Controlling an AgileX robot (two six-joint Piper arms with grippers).
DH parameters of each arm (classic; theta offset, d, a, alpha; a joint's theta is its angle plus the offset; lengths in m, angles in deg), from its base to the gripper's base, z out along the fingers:
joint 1: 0 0.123 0 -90
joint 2: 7.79 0 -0.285 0
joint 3: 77.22 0 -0.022 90
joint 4: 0 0.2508 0 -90
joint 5: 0 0 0.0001 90
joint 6: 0 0.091 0 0
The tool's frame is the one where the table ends.
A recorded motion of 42 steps. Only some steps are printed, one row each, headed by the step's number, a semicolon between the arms.
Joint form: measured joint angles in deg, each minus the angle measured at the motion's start. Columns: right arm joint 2, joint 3, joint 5, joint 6, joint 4, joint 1; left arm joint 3, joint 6, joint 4, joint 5, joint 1, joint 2.
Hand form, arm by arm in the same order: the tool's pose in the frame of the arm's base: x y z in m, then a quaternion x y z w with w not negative. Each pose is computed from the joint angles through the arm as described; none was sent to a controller.
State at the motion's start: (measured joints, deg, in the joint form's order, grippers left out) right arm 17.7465 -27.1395 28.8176 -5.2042 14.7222 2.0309; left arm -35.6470 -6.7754 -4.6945 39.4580 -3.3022 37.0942
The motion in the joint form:
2: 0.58 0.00 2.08 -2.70 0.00 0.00; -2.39 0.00 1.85 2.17 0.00 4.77
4: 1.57 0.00 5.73 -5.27 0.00 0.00; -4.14 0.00 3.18 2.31 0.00 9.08
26: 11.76 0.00 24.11 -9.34 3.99 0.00; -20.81 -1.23 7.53 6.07 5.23 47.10
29: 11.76 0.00 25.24 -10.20 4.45 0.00; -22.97 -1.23 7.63 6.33 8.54 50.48
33: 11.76 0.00 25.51 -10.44 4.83 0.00; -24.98 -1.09 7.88 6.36 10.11 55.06
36: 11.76 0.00 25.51 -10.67 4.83 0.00; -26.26 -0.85 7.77 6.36 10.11 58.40
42: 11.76 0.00 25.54 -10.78 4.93 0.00; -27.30 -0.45 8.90 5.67 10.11 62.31
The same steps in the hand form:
2: 0.0685 0.0143 0.3043 -0.01992 0.79899 0.08790 0.59455; 0.1346 -0.0108 0.3082 -0.03744 0.90702 -0.05944 0.41519
4: 0.0696 0.0156 0.2978 -0.04310 0.82111 0.07806 0.56376; 0.1496 -0.0102 0.3070 -0.03335 0.91696 -0.04685 0.39480
26: 0.0798 0.0262 0.2629 -0.08614 0.92533 0.11784 0.34993; 0.2830 0.0127 0.2466 -0.07135 0.97928 0.01059 0.18922
29: 0.0784 0.0270 0.2620 -0.09387 0.92720 0.12054 0.34198; 0.2946 0.0304 0.2396 -0.09922 0.97920 0.01696 0.17615
33: 0.0780 0.0275 0.2619 -0.09530 0.92733 0.12333 0.34026; 0.3083 0.0405 0.2247 -0.11019 0.98175 0.02125 0.15352
36: 0.0780 0.0275 0.2619 -0.09717 0.92713 0.12264 0.34050; 0.3179 0.0415 0.2120 -0.10862 0.98456 0.02064 0.13569
42: 0.0780 0.0277 0.2619 -0.09785 0.92702 0.12318 0.34043; 0.3278 0.0439 0.1947 -0.09874 0.98783 0.02842 0.11674

